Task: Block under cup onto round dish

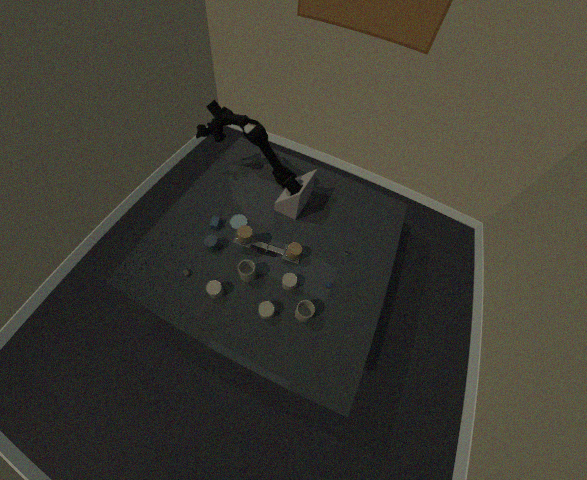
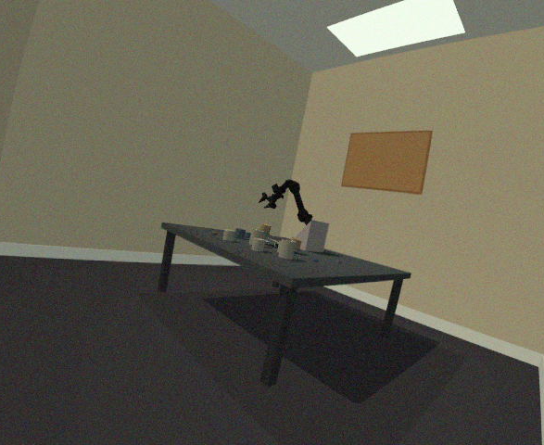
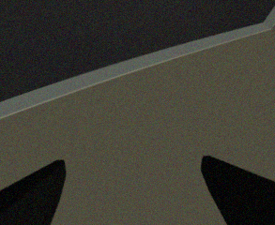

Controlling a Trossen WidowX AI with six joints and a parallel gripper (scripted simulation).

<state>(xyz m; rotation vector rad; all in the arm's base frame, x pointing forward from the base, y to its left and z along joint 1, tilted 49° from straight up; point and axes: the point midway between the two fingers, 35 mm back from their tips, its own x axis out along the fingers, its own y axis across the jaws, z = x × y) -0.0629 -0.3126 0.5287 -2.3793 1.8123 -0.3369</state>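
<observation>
The tan cup lies 33 cm ahead of my gripper tip, 76 cm to the left of it and 21 cm below it. Also, from my gripper tip: brown block (66 cm ahead, 30 cm to the left, 26 cm below); pale blue round dish (27 cm ahead, 38 cm to the left, 26 cm below); pale beam (36 cm ahead, 61 cm to the left, 23 cm below).
</observation>
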